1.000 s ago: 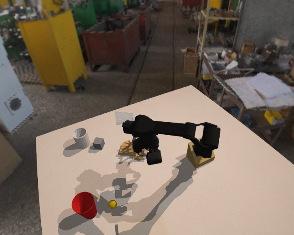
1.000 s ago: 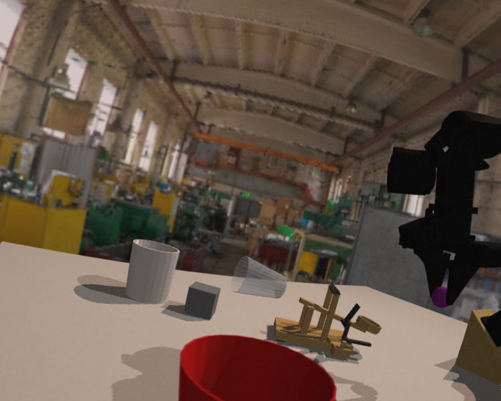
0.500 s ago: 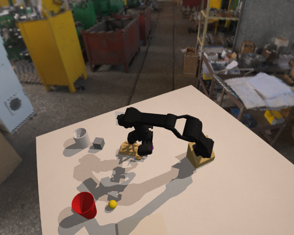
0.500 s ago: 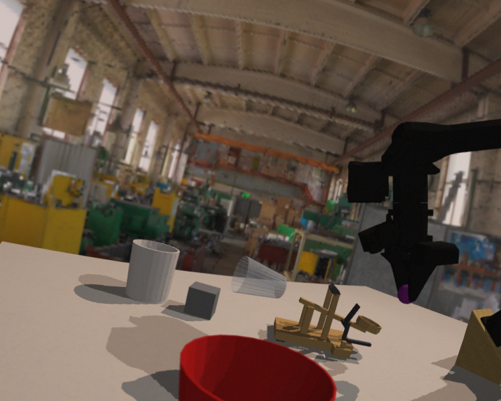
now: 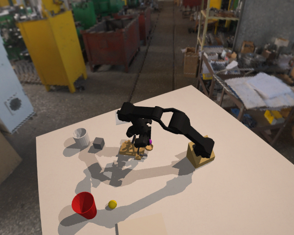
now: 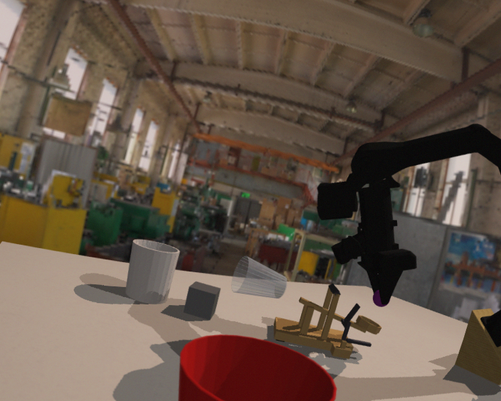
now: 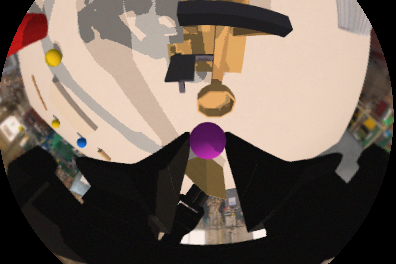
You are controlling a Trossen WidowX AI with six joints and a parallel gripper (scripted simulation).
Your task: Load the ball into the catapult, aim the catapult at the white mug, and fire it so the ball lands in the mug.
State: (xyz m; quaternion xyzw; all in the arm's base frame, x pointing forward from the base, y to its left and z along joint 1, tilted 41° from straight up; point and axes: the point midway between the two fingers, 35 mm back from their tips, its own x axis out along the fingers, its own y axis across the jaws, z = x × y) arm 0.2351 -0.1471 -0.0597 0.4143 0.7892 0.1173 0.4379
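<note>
My gripper tip is 5 cm short of the wooden catapult, 5 cm above it and 3 cm to the left of it. From my gripper tip the other things lie so: purple ball: 1 cm above; white mug: 34 cm ahead, 26 cm to the right, 7 cm below; dark grey cube: 25 cm ahead, 19 cm to the right, 8 cm below.
</note>
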